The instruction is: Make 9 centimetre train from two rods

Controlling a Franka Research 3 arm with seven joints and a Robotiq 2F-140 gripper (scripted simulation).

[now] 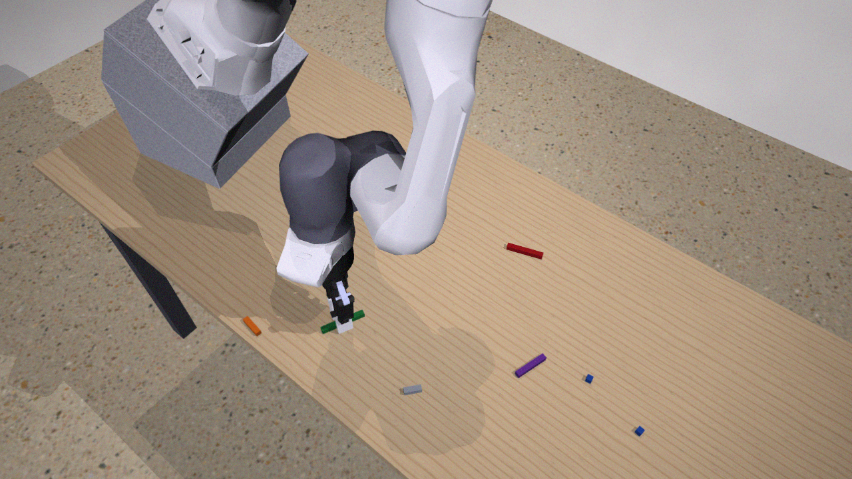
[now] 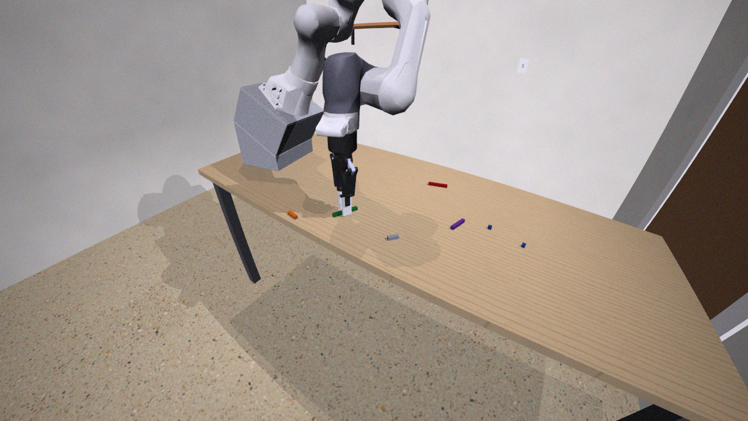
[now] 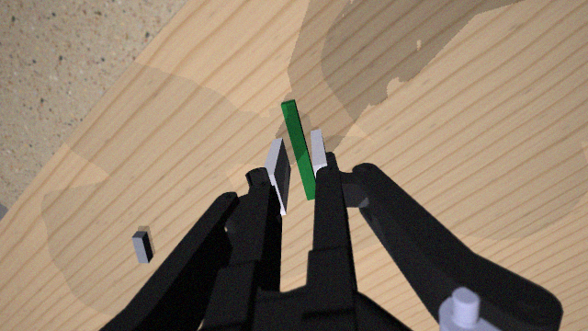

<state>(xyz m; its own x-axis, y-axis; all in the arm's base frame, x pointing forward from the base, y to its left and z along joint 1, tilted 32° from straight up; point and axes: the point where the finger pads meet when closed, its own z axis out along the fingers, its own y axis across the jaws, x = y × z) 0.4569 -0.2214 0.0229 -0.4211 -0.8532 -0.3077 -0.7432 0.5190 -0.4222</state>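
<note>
My gripper is now 30 mm above the green rod. Also, from my hand: orange rod 120 mm behind, 100 mm to the right, 30 mm below; then purple rod 310 mm ahead, 120 mm to the left, 30 mm below; then grey rod 180 mm ahead, 30 mm to the right, 30 mm below.
</note>
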